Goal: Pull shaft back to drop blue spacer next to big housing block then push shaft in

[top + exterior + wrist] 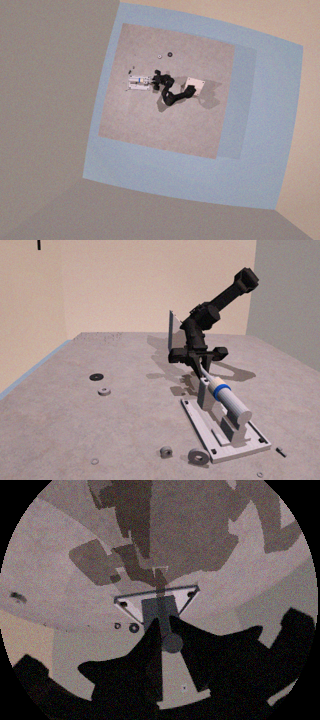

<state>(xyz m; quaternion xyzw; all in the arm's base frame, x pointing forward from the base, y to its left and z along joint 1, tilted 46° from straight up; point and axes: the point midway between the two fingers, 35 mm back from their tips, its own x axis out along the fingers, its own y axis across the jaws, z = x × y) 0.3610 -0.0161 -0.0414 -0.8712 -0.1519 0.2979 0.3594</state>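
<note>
My gripper tip is 50 mm short of the thin shaft and 20 mm below it. Also, from my gripper tip: grey ring: 50 mm behind, 300 mm to the right, 50 mm below; then bolt: 260 mm ahead, 100 mm to the left, 50 mm below; then cream spacer: 100 mm ahead, 20 mm above.
</note>
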